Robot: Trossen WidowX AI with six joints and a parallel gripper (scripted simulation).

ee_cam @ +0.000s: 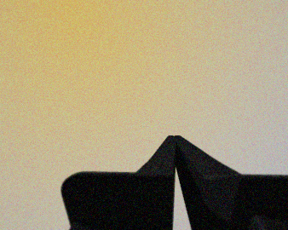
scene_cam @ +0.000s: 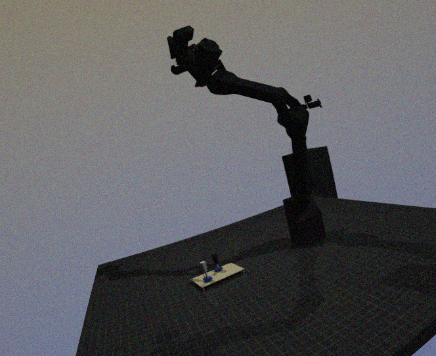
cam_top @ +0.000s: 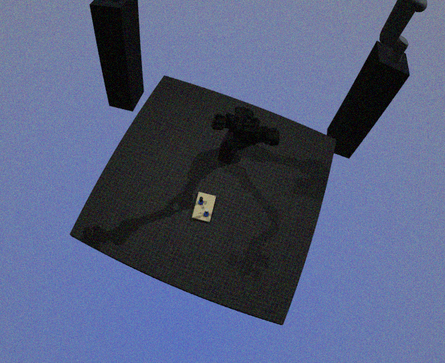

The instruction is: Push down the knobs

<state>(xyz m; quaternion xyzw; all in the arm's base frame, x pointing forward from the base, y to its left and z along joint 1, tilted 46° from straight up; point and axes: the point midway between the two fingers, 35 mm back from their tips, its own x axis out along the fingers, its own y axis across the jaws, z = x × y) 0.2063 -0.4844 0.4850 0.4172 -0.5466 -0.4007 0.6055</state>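
Now: the dark knob 760 mm below my gripper tip, 50 mm to the right of it and 30 mm ahead of it. The rest, counted from my gripper tip: potentiometer 770 mm below, 90 mm ahead.
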